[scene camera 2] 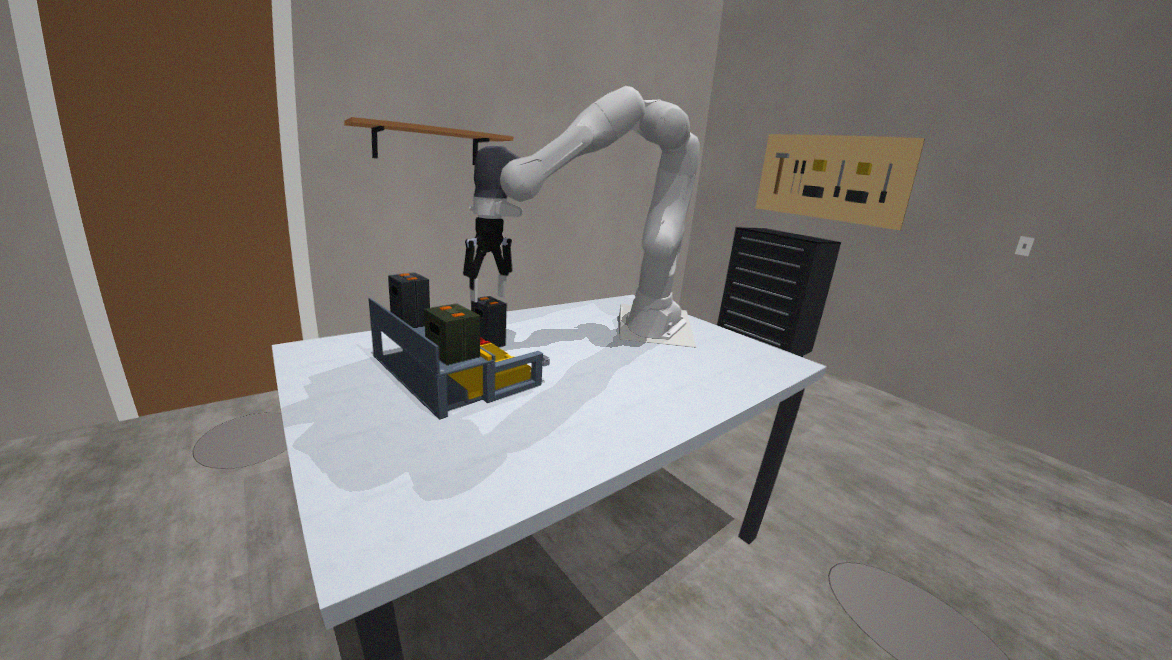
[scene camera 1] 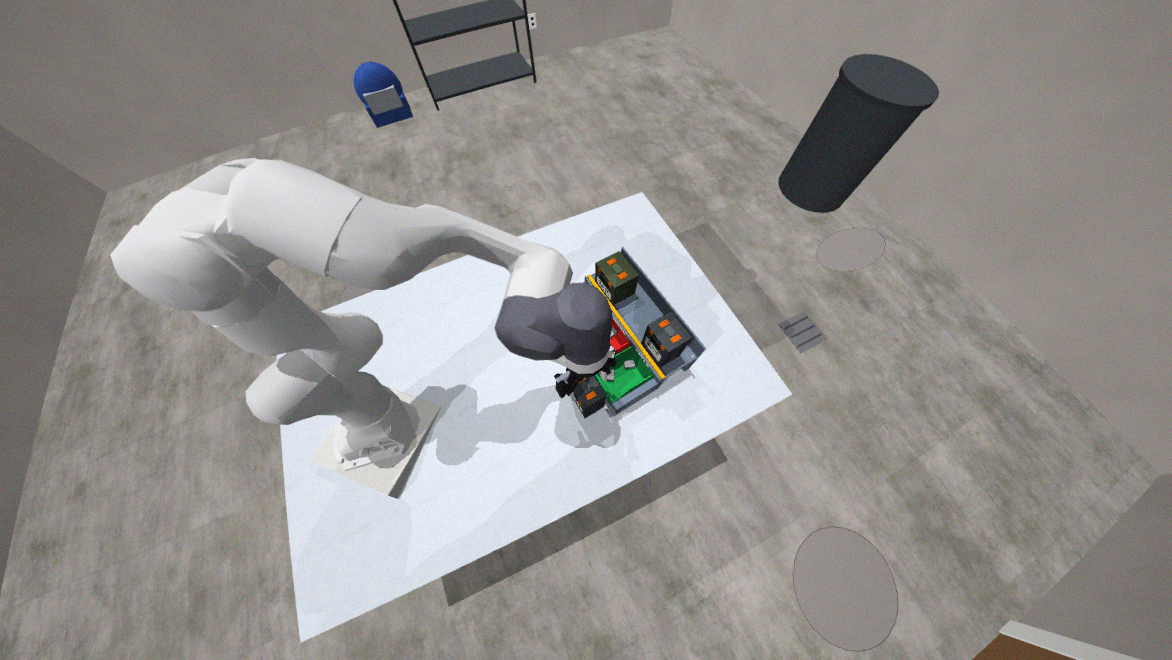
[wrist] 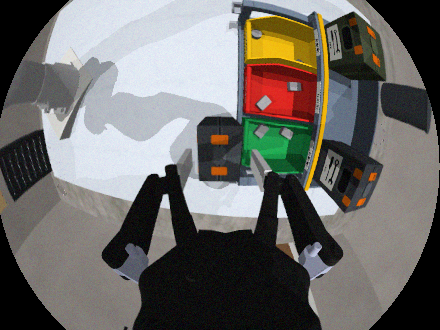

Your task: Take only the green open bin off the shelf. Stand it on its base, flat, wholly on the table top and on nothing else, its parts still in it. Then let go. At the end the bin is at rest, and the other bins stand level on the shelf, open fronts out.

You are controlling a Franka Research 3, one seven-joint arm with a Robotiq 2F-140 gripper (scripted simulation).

Labels:
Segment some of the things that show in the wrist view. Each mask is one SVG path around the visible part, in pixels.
My gripper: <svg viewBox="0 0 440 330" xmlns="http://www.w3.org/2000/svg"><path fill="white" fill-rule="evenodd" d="M102 251L102 259L125 280L132 280L139 284L141 309L135 319L132 330L322 330L319 317L312 310L308 300L310 280L322 277L343 257L342 248L325 229L315 207L297 177L289 174L286 175L286 178L280 177L279 179L279 174L272 171L257 149L252 149L250 168L260 191L264 192L254 233L252 233L252 229L228 233L214 230L199 230L197 232L183 193L193 167L192 149L186 149L176 165L168 164L165 166L166 176L159 177L155 173L147 176L128 211L120 231ZM279 195L281 195L299 255L299 263L276 247ZM168 190L176 246L148 266L149 259L147 254L163 195L166 195Z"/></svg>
A green open bin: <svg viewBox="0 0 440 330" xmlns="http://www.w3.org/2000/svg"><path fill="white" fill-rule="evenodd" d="M242 117L244 132L241 153L242 165L250 167L251 149L257 149L273 172L303 173L313 126L289 121ZM282 126L294 132L291 140L279 133ZM265 123L269 130L260 139L253 131L260 123Z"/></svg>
A red bin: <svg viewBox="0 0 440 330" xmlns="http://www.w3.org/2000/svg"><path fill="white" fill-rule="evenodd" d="M246 65L244 68L244 113L314 122L317 74L283 64ZM266 95L272 103L264 111L261 111L255 103ZM287 82L300 82L302 90L288 91Z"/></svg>

